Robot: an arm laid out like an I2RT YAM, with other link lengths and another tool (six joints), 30 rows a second.
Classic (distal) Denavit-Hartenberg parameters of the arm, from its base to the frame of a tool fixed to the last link. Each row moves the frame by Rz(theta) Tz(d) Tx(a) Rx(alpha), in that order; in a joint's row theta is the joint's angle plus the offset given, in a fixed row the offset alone. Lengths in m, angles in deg.
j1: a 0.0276  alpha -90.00  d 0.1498  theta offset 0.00
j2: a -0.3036  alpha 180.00  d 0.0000  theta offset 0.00
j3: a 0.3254  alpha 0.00  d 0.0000  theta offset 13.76
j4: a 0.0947  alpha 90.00  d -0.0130  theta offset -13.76
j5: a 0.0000  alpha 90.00  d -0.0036  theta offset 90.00
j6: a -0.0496  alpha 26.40  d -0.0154  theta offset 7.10
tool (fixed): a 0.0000  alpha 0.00  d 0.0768  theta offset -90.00
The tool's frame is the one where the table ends.
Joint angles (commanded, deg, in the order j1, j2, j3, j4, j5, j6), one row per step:
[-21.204, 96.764, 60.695, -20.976, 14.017, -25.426]
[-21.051, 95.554, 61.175, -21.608, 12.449, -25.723]
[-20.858, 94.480, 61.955, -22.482, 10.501, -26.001]
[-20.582, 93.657, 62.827, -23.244, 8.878, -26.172]
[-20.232, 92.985, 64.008, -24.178, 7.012, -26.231]
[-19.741, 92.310, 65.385, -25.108, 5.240, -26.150]
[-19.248, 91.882, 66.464, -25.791, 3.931, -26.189]
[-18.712, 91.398, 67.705, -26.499, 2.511, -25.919]
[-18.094, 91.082, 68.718, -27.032, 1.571, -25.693]
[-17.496, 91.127, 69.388, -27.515, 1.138, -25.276]
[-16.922, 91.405, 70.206, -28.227, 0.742, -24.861]
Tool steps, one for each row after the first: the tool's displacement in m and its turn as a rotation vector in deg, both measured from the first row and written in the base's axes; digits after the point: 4 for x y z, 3 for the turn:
[-0.0004, 0.0035, 0.0124, 0.714, -1.337, 1.259]
[-0.0004, 0.0076, 0.0257, 1.741, -2.721, 2.777]
[0.0004, 0.0116, 0.0380, 2.568, -4.000, 4.132]
[0.0019, 0.0162, 0.0513, 3.629, -5.370, 5.629]
[0.0039, 0.0217, 0.0662, 4.605, -6.930, 7.136]
[0.0054, 0.0268, 0.0772, 5.288, -8.027, 8.476]
[0.0071, 0.0323, 0.0901, 6.136, -9.423, 9.706]
[0.0088, 0.0379, 0.1000, 6.701, -10.450, 10.768]
[0.0107, 0.0428, 0.1044, 7.245, -10.795, 11.303]
[0.0130, 0.0472, 0.1076, 7.884, -10.835, 11.764]

